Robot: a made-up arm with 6 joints.
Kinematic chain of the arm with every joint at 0, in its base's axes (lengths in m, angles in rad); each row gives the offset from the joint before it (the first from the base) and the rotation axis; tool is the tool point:
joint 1: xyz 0 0 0.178 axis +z
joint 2: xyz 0 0 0 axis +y
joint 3: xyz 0 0 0.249 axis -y
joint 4: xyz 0 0 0 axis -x
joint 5: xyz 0.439 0 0 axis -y
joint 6: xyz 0 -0.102 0 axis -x
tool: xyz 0 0 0
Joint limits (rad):
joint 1: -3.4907..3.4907
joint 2: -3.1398..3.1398
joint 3: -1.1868..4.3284
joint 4: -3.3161..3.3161
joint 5: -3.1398..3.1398
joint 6: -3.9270..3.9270
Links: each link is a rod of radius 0.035 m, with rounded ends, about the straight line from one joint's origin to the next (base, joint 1, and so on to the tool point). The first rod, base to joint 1, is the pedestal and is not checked.
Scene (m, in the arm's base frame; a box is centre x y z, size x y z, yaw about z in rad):
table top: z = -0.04
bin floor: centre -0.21 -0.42 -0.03 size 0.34 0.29 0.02 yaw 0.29
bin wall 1: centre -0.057 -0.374 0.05 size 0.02 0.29 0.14 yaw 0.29
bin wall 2: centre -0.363 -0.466 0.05 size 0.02 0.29 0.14 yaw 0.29
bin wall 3: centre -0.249 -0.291 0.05 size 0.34 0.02 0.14 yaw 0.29
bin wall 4: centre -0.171 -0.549 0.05 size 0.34 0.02 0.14 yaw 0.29
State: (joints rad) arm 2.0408 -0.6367 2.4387 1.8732 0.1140 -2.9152
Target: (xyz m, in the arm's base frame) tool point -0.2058 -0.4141 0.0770
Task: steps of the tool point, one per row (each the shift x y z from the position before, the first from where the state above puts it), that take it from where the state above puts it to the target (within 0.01 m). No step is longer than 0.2 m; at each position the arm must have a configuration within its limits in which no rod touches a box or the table.
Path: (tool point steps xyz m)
1: -0.1705 -0.0086 -0.0199
2: -0.1548 0.0463 -0.0234
3: -0.1218 0.0902 -0.0270
4: -0.0026 -0.0067 -0.0811
5: 0.0026 0.0067 -0.0817

